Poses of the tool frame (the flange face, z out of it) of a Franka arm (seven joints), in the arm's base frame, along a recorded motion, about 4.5 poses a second.
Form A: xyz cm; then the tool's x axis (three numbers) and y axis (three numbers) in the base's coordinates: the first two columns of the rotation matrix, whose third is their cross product.
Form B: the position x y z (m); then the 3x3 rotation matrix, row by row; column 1 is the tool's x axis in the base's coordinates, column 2 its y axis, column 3 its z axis. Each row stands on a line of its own. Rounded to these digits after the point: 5 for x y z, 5 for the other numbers.
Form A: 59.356 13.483 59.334 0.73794 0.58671 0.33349 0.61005 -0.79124 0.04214
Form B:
0.59356 0.13483 0.59334
0.73794 0.61005 0.28859
0.58671 -0.79124 0.17235
0.33349 0.04214 -0.94181

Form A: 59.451 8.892 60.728 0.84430 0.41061 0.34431 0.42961 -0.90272 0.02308
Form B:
0.59451 0.08892 0.60728
0.84430 0.42961 0.32029
0.41061 -0.90272 0.12843
0.34431 0.02308 -0.93857

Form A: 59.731 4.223 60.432 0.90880 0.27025 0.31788 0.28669 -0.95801 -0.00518
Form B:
0.59731 0.04223 0.60432
0.90880 0.28669 0.30313
0.27025 -0.95801 0.09584
0.31788 -0.00518 -0.94812

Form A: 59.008 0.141 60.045 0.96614 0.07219 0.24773 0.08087 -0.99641 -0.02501
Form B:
0.59008 0.00141 0.60045
0.96614 0.08087 0.24504
0.07219 -0.99641 0.04420
0.24773 -0.02501 -0.96851

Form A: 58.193 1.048 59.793 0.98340 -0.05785 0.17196 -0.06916 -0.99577 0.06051
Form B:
0.58193 0.01048 0.59793
0.98340 -0.06916 0.16773
-0.05785 -0.99577 -0.07140
0.17196 0.06051 -0.98324

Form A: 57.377 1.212 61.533 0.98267 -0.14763 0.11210 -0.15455 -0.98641 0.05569
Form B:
0.57377 0.01212 0.61533
0.98267 -0.15455 0.10236
-0.14763 -0.98641 -0.07205
0.11210 0.05569 -0.99213

